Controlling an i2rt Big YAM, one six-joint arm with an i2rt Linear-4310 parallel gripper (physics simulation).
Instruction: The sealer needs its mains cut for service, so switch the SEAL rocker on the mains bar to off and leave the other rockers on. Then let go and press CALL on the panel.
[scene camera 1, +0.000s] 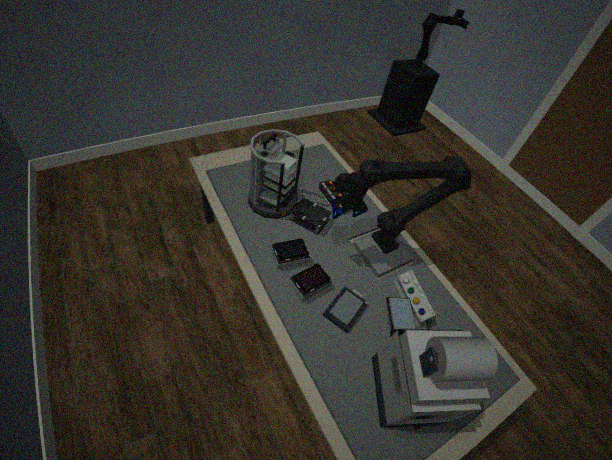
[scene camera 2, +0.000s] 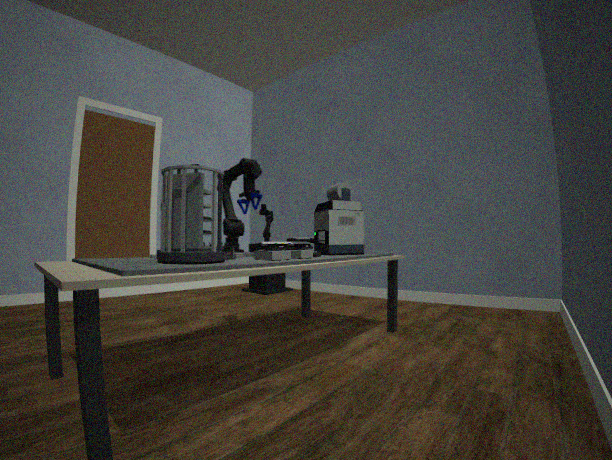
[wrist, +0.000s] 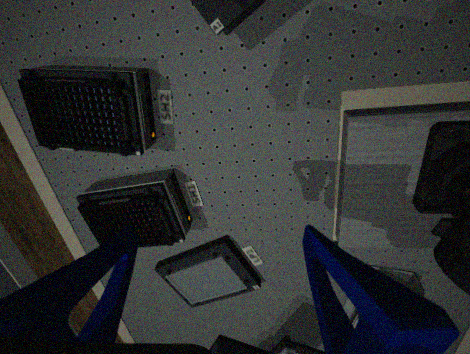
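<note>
The mains bar (scene camera 1: 328, 192) lies at the table's far right edge in scene camera 1, partly covered by my wrist. Several orange-red rocker lights show on it; the labels and each rocker's position are too small to read. It does not show in the wrist view. My gripper (scene camera 1: 348, 212) (scene camera 2: 249, 204) (wrist: 220, 234) is open and empty, with blue fingers pointing down, raised above the table on the arm-base side of the bar. The call panel (scene camera 1: 413, 295) is a pale strip with white, green, yellow and blue buttons, beyond the arm base; CALL cannot be read.
A round rack (scene camera 2: 190, 257) stands near the bar. A dark flat unit (scene camera 1: 311, 215) lies beside it. Black boxes SH2 (scene camera 1: 291, 250) (wrist: 90, 110) and SH1 (scene camera 1: 311, 279) (wrist: 140, 212), then a framed plate (scene camera 1: 336, 322) (wrist: 192, 254), lie along the table. A white machine (scene camera 1: 425, 392) (scene camera 2: 340, 232) stands past the panel.
</note>
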